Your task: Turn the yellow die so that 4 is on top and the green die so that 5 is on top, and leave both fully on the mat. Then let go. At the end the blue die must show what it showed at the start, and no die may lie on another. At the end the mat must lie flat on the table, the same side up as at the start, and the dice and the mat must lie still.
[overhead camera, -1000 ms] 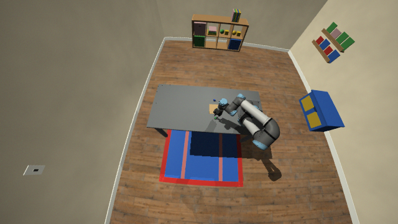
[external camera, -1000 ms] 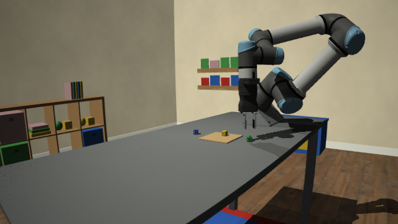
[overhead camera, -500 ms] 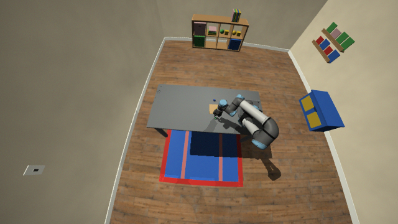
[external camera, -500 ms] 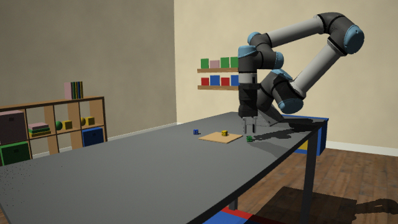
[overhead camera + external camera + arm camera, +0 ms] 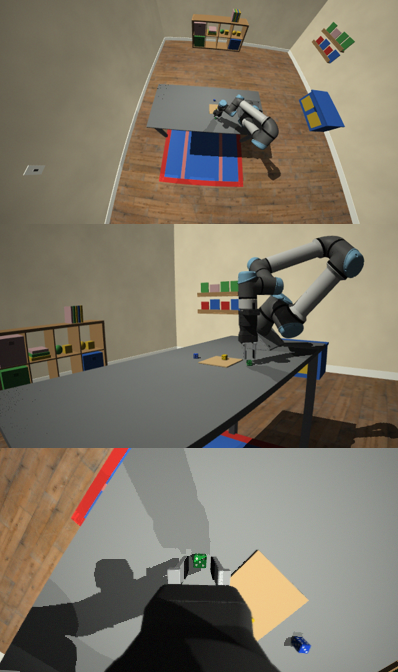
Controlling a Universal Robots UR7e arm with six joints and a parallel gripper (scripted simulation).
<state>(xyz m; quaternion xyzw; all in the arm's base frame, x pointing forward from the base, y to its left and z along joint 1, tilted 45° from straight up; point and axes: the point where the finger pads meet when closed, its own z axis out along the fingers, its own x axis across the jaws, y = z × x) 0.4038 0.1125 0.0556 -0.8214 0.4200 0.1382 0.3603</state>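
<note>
Right now my hand is 40 mm above the green die. From my hand the other things lie so: yellow die: 130 mm to the right, 30 mm below, 30 mm behind; then tan mat: 130 mm to the right, 40 mm below; then blue die: 270 mm to the right, 40 mm below, 10 mm behind.
</note>
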